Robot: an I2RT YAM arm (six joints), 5 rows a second.
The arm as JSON. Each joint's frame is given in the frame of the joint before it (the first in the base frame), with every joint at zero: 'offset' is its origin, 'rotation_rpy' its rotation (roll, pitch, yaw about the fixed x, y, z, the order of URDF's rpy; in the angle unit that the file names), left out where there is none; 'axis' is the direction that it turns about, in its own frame. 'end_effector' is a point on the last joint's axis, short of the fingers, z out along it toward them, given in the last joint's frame.
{
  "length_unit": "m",
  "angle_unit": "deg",
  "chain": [
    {
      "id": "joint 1",
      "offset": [
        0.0,
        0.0,
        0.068
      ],
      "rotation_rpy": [
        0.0,
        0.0,
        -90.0
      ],
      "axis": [
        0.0,
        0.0,
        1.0
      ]
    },
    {
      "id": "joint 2",
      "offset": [
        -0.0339,
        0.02,
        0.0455
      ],
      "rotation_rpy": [
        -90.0,
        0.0,
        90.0
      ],
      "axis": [
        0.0,
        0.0,
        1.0
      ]
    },
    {
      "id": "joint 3",
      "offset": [
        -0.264,
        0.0,
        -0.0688
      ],
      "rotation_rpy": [
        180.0,
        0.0,
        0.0
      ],
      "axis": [
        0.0,
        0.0,
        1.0
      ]
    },
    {
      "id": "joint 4",
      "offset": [
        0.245,
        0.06,
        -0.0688
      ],
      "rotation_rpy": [
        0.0,
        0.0,
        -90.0
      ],
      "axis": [
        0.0,
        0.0,
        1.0
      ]
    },
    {
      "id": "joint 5",
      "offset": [
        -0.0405,
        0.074,
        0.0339
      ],
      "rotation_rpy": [
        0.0,
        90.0,
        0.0
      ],
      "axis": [
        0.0,
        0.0,
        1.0
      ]
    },
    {
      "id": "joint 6",
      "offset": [
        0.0,
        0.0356,
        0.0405
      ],
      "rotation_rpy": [
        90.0,
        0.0,
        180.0
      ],
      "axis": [
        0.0,
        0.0,
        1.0
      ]
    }
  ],
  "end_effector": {
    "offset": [
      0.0,
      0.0,
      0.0
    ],
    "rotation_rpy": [
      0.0,
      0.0,
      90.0
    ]
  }
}
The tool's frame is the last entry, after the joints.
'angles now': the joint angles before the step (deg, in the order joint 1, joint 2, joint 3, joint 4, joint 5, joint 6). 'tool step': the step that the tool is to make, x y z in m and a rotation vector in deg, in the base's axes. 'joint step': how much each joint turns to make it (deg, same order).
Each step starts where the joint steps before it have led.
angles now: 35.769 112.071 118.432 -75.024 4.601 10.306
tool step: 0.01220 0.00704 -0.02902 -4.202 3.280 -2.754
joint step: 0.000 4.262 -0.001 -1.070 2.295 2.141
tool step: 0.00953 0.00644 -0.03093 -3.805 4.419 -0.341
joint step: 0.001 4.394 0.002 -1.445 0.568 0.220
